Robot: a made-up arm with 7 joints. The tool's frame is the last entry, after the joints. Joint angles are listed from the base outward.
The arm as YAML. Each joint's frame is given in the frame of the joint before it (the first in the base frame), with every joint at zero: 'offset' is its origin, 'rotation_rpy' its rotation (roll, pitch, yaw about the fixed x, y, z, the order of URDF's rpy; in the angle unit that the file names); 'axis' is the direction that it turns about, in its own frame. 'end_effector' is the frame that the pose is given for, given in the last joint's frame.
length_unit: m
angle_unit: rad
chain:
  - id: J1
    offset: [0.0, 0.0, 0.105]
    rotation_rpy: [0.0, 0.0, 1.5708]
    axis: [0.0, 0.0, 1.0]
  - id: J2
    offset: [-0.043, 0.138, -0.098]
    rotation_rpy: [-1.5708, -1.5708, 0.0]
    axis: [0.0, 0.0, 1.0]
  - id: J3
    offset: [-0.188, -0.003, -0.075]
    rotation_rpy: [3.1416, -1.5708, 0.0]
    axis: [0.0, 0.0, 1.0]
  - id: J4
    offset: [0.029, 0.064, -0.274]
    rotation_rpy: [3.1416, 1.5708, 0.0]
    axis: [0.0, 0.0, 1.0]
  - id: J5
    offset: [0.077, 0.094, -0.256]
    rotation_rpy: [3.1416, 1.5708, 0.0]
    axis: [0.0, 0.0, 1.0]
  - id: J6
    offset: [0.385, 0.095, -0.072]
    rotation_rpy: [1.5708, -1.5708, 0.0]
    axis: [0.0, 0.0, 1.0]
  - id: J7
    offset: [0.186, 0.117, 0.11]
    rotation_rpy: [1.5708, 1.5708, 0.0]
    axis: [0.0, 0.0, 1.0]
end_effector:
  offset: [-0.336, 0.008, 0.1]
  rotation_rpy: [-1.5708, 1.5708, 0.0]
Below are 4 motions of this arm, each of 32 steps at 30 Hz.
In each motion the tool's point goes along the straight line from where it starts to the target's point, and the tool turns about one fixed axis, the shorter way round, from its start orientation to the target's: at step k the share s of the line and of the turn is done. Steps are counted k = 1, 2, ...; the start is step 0. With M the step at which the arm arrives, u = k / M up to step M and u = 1 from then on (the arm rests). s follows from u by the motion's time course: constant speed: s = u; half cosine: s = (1 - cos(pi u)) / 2; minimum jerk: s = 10 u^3 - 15 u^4 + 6 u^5.
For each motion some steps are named. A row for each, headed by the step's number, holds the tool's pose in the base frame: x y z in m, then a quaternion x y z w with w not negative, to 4 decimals.
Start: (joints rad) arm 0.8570 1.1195 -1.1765 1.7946 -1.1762 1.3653 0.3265
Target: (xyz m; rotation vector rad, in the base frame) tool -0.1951 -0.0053 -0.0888 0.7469 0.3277 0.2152
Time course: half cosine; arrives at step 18
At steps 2, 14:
2: -0.1126 -0.0682 -0.0314 0.4814 0.3877 0.3047 0.7247
14: -0.1851 -0.0129 -0.0819 0.3800 0.1885 0.1300 0.8962

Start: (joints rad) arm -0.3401 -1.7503 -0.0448 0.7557 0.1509 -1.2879 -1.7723
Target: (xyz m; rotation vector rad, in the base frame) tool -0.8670 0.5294 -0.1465 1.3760 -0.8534 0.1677
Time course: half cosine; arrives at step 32
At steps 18, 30, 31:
18: -0.9110 0.6628 -0.0844 0.7283 -0.6368 0.0051 0.2529
30: -0.8681 0.5326 -0.1450 0.6194 -0.3888 0.0734 0.6781
31: -0.8673 0.5302 -0.1461 0.6157 -0.3831 0.0745 0.6845

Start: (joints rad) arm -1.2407 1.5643 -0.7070 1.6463 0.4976 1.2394 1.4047
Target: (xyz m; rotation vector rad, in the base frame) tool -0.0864 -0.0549 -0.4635 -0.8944 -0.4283 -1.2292
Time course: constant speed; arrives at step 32
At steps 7, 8, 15, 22, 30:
7: -0.5787 0.2528 -0.5811 -0.5584 0.3590 -0.2301 0.7115
8: -0.5590 0.2405 -0.5764 -0.5567 0.3385 -0.2461 0.7176
15: -0.4212 0.1543 -0.5435 -0.5335 0.1884 -0.3524 0.7454
22: -0.2833 0.0682 -0.5105 -0.4915 0.0318 -0.4464 0.7471
30: -0.1258 -0.0303 -0.4729 -0.4226 -0.1483 -0.5344 0.7169

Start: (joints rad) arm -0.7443 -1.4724 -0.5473 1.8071 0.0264 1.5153 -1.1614
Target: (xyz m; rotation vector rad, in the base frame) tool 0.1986 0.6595 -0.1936 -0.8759 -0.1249 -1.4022
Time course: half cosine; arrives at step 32
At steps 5, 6, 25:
5: -0.0262 0.2835 0.0717 -0.7342 0.0865 -0.5911 0.3226
6: -0.0202 0.2936 0.0646 -0.7272 0.0828 -0.5941 0.3336
25: 0.1715 0.6142 -0.1616 -0.4387 -0.0384 -0.6286 0.6410

